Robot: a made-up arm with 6 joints.
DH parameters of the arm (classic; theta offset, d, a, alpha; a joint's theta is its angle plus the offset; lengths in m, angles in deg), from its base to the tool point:
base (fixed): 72.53 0 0.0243 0
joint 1: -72.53 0.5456 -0.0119 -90
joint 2: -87.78 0 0.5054 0
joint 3: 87.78 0.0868 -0.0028 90
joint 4: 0 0.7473 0.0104 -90
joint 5: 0 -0.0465 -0.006 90
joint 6: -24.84 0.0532 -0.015 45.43
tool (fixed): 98.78 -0.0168 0 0
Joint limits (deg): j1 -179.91..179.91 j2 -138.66..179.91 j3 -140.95..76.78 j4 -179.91..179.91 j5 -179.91..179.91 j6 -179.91..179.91
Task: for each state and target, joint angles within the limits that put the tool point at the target. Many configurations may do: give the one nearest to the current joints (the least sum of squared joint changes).
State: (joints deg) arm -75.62 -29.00 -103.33 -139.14 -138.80 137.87
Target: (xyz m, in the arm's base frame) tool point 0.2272 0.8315 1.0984
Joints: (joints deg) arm -95.22 -14.14 -68.47 -142.86 -135.45 139.37
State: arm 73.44 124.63 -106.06 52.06 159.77 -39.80
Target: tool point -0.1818 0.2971 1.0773
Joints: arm 107.99 106.71 -121.58 56.17 156.73 -38.13
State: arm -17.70 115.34 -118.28 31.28 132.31 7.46
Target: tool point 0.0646 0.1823 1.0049
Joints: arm 30.49 110.53 -140.95 51.82 135.72 4.14
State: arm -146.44 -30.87 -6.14 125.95 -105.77 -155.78
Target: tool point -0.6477 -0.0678 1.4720
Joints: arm -179.91 4.10 46.22 120.81 -109.92 -156.90
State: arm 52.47 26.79 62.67 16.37 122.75 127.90
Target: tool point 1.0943 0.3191 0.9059
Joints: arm 13.30 48.43 33.52 13.57 112.87 124.77
